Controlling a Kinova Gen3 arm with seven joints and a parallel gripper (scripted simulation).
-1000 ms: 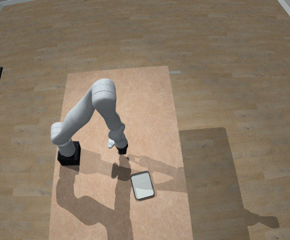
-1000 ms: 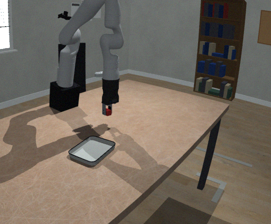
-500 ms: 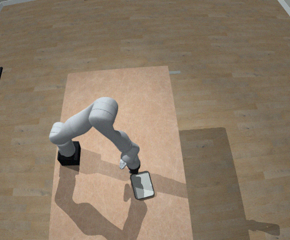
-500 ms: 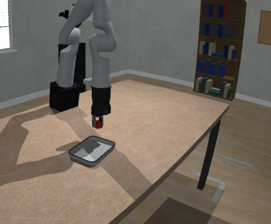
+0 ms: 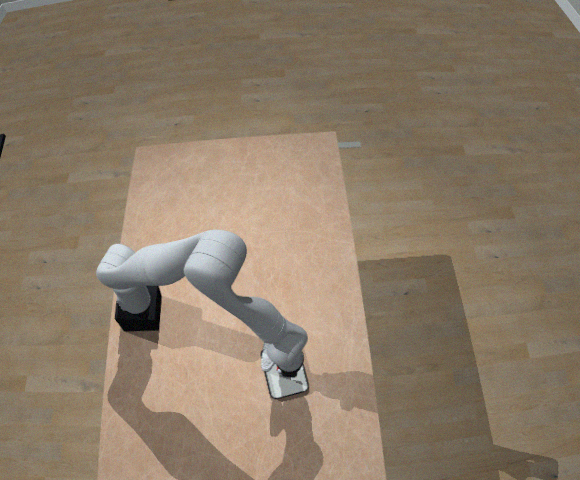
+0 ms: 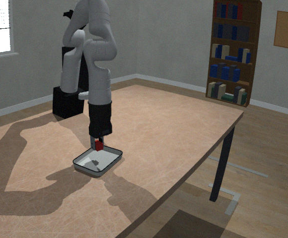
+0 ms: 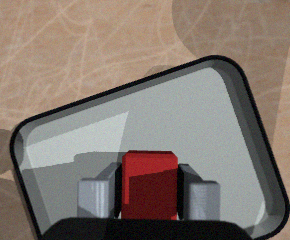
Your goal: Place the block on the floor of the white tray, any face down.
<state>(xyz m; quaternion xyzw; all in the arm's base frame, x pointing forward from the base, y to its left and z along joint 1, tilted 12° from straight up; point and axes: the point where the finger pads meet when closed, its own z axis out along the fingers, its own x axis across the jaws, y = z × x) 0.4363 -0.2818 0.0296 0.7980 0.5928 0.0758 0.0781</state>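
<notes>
Right now the white tray is 6 cm below my hand. From my hand the other things lie so: red block: 1 cm below.
</notes>
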